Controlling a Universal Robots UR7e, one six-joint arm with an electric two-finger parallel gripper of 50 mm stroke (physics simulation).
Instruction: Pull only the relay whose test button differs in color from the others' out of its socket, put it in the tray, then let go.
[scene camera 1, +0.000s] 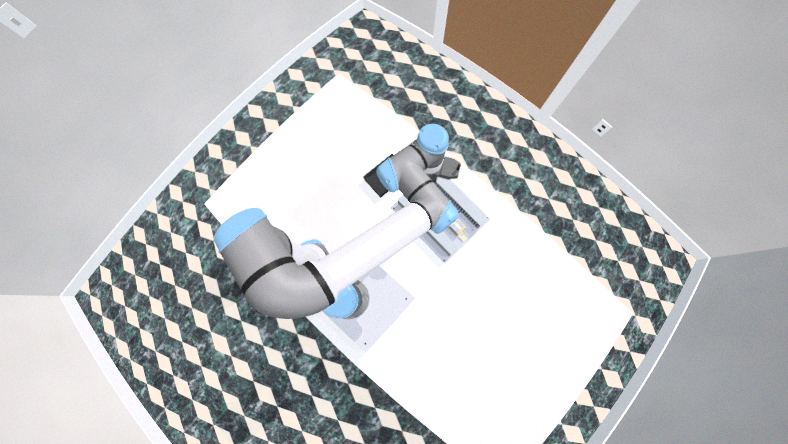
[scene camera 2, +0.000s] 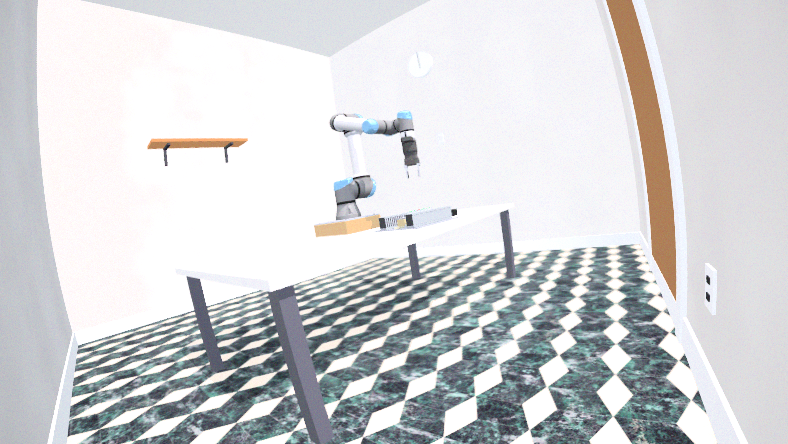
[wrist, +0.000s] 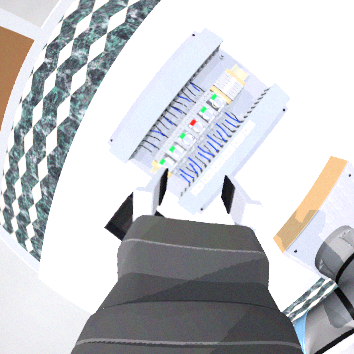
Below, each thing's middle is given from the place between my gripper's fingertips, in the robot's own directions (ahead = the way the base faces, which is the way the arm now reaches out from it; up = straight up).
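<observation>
Relay panel (scene camera 1: 425, 238): 230 mm below my hand, 60 mm to the right of it, 10 mm ahead of it.
</observation>
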